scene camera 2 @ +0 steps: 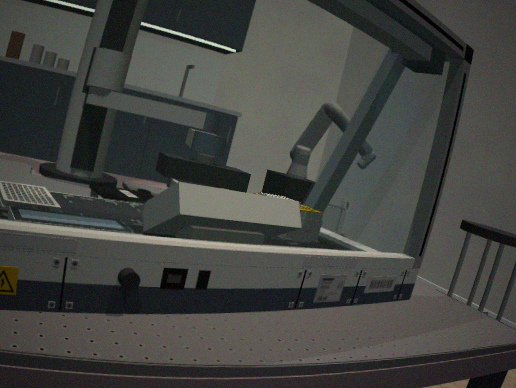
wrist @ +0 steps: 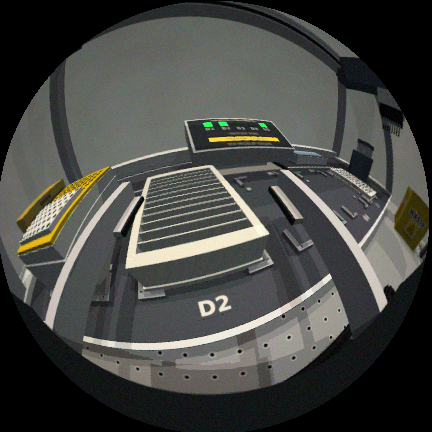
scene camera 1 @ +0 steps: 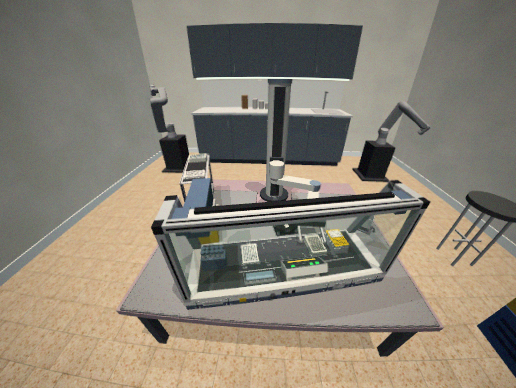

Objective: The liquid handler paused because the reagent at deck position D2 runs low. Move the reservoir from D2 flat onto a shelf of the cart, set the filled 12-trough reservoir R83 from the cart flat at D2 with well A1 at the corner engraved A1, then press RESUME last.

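Places are measured from the arm's base along level axes (x left, y ahead, z down), in metres.
Where they show: gripper, between the fingertips: (wrist: 204, 181) (scene camera 1: 312, 242); arm's base, origin of its link: (scene camera 1: 274, 194).
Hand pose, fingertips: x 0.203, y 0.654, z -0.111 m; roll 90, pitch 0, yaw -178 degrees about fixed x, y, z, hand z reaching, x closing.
Each offset is from my fingertips to the top centre of the thing. "spot": to the spot under its first point.
A cream, ribbed multi-trough reservoir {dx +0.018, dy +0.000, dz +0.009 m} (scene camera 1: 315, 244) (wrist: 200, 215) sits at D2, on corner brackets in the wrist view. No liquid or corner engraving can be made out. My gripper (scene camera 1: 312, 237) (wrist: 204, 181) is open, with its two fingers on either side of the reservoir; a gap shows at the right finger. In the second scene view the fingers are hidden behind the control panel (scene camera 1: 304, 269) (scene camera 2: 235, 207) (wrist: 240, 136). The panel has three green lights and a yellow bar; its lettering is unreadable. The cart {dx -0.757, dy -0.409, dz -0.258 m} (scene camera 1: 196, 165) stands at the left rear with pale items on it, too small to identify.
A yellow tip box (scene camera 1: 337, 238) (wrist: 65, 212) stands beside D2. A white plate (scene camera 1: 249, 254) (scene camera 2: 29, 194) (wrist: 354, 183) and blue rack (scene camera 1: 213, 255) stand farther along the deck. The enclosure's top beam {spot: dx -0.149, dy +0.215, dz -0.418 m} (scene camera 1: 300, 202) spans above. A yellow waste box (wrist: 412, 218) shows at the right edge.
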